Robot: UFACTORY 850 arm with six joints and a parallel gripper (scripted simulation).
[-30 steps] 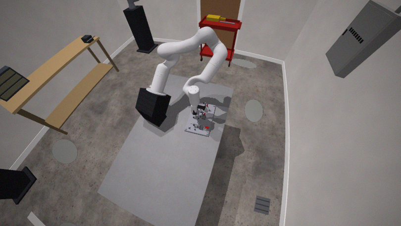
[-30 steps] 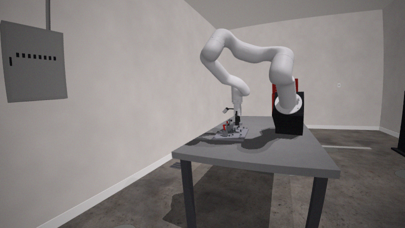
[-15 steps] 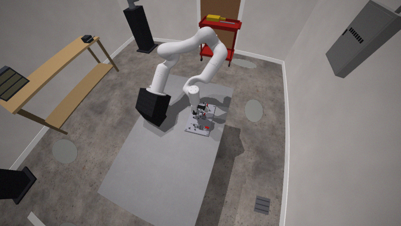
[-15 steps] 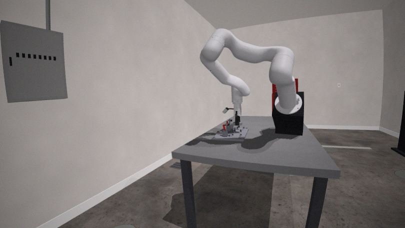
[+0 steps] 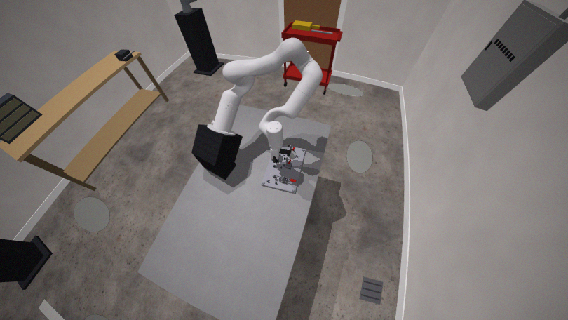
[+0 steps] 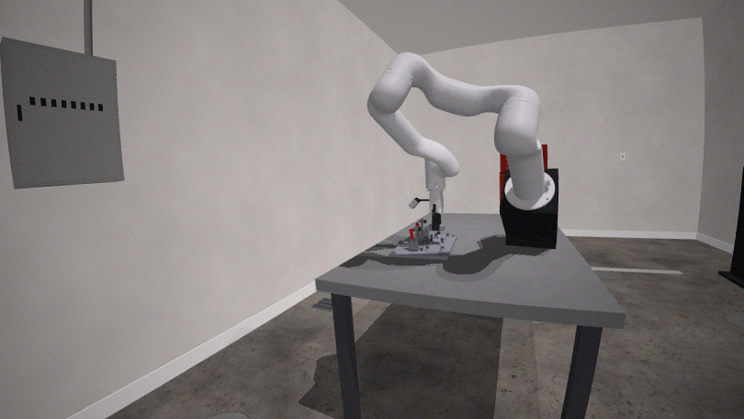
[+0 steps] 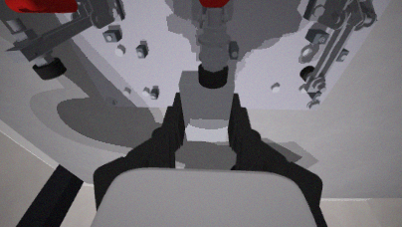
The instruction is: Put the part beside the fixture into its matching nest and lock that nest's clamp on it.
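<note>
The grey fixture plate lies 5 cm ahead of my hand and 9 cm below it. Also, from my hand: grey block part (1 cm below).
</note>
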